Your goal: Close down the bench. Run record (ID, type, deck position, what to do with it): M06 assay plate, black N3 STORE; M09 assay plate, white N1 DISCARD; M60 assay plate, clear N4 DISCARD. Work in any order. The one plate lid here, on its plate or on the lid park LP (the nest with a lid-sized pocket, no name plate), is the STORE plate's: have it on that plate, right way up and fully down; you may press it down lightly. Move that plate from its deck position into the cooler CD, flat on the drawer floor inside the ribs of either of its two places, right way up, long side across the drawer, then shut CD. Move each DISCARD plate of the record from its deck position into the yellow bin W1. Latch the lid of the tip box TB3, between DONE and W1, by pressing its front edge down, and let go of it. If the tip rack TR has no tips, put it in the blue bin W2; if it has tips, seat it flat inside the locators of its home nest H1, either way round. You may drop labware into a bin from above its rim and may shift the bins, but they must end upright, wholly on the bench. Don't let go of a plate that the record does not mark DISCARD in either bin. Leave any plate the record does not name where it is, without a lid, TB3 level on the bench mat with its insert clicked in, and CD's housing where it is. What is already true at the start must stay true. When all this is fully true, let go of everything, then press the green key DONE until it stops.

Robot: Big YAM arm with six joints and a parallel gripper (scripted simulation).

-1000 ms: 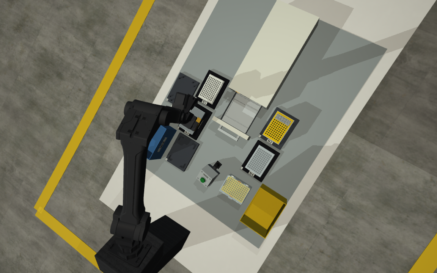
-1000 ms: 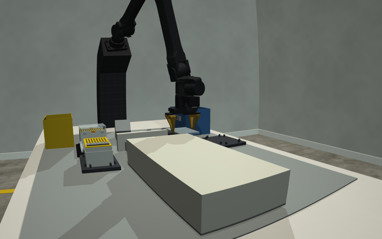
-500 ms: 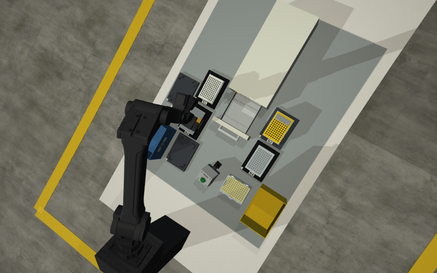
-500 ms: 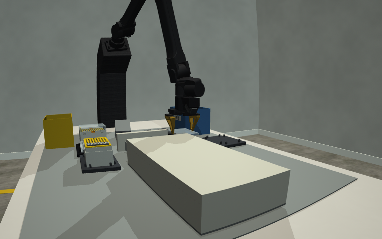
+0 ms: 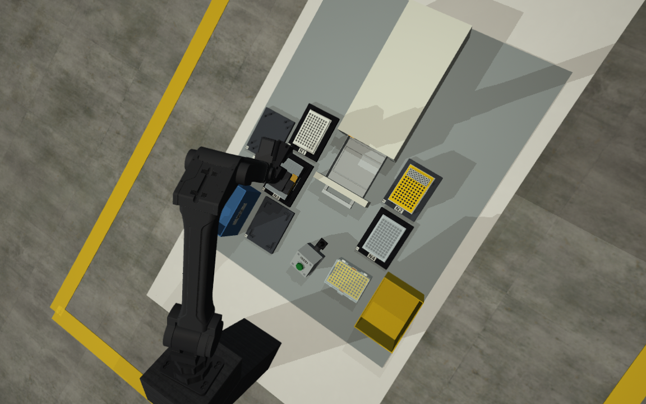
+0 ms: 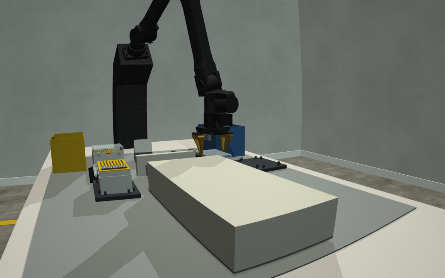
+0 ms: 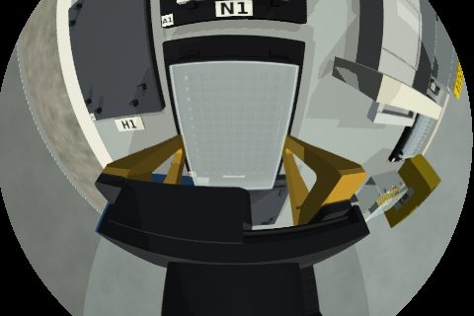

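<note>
The clear plate lid lies right at my hand. The rest, counted from my hand: nest N3 (4 cm below); then home nest H1 (12 cm ahead, 11 cm to the left, 4 cm below); then black plate (3 cm below).
</note>
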